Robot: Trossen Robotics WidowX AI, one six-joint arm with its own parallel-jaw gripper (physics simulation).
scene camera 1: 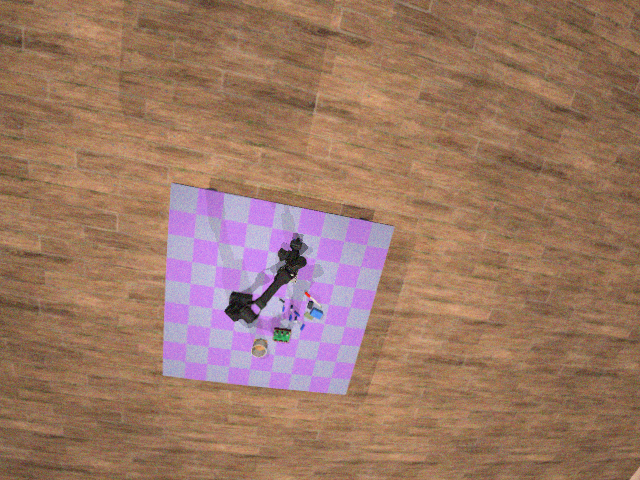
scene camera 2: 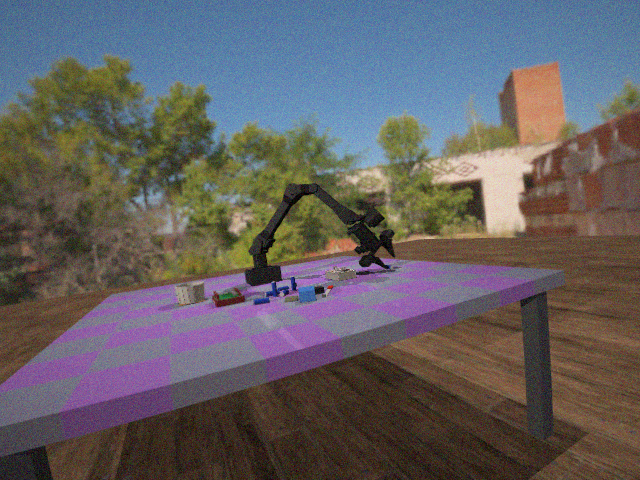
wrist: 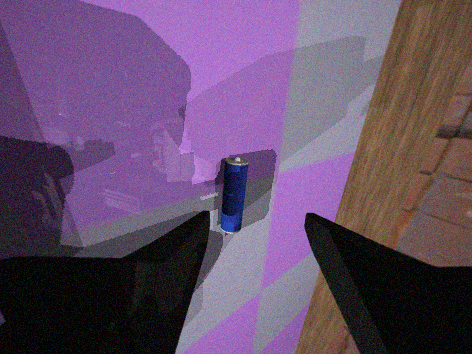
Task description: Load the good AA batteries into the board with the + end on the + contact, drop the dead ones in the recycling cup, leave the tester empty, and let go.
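Places are measured from the arm's base along level axes (x ahead, y right, z down), in metres.
Where they show: gripper, between the fingertips: (scene camera 1: 297, 241) (scene camera 2: 390, 262) (wrist: 257, 218); arm's base, origin of its link: (scene camera 1: 237, 306) (scene camera 2: 261, 267).
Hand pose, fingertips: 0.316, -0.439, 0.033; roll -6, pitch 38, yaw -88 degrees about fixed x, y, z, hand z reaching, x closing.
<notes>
Things, the pixels of their top centre, and the offset from my fingertips, as dx, dy, dz. "spot": a spot on its surface instead.
- blue AA battery, centre of its top: (wrist: 240, 199) -0.010, +0.004, +0.011
- board, centre of its top: (scene camera 2: 226, 290) (scene camera 1: 281, 337) -0.029, +0.651, -0.013
- pale round cup, centre of its top: (scene camera 2: 189, 284) (scene camera 1: 258, 351) -0.166, +0.750, -0.035
- lying, centre of its top: (scene camera 2: 261, 298) (scene camera 1: 302, 327) +0.101, +0.579, +0.011
- upright, centre of its top: (scene camera 2: 292, 275) +0.012, +0.437, -0.025
- beige box, centre of its top: (scene camera 2: 339, 266) -0.032, +0.222, -0.018
- blue block, centre of its top: (scene camera 2: 306, 288) (scene camera 1: 316, 314) +0.176, +0.466, -0.005
- black block, centre of its top: (scene camera 1: 310, 305) +0.129, +0.414, +0.008
- red-and-white stick, a spot on its surface: (scene camera 1: 307, 294) spot: +0.102, +0.344, +0.021
My gripper (scene camera 1: 297, 241) (scene camera 2: 391, 261) (wrist: 257, 218) is open and empty, low over the table's far part. A blue AA battery (wrist: 234, 195) lies on its side in the wrist view, just ahead of the fingertips and nearer the left one; its nub end points up the view. The board (scene camera 1: 281, 334) (scene camera 2: 227, 296), green with dark red edges, and the pale round cup (scene camera 1: 259, 348) (scene camera 2: 190, 292) stand near the arm's base. Several blue batteries, including one lying (scene camera 1: 302, 327) (scene camera 2: 261, 300) and one upright (scene camera 2: 293, 283), are beyond the board. I cannot tell which object is the tester.
A beige box (scene camera 2: 340, 274) stands between the base and gripper. A blue block (scene camera 1: 316, 313) (scene camera 2: 307, 293), a black block (scene camera 1: 310, 304) and a red-and-white stick (scene camera 1: 307, 294) are near the batteries. A table edge (wrist: 370, 175) runs right of the gripper in the wrist view.
</notes>
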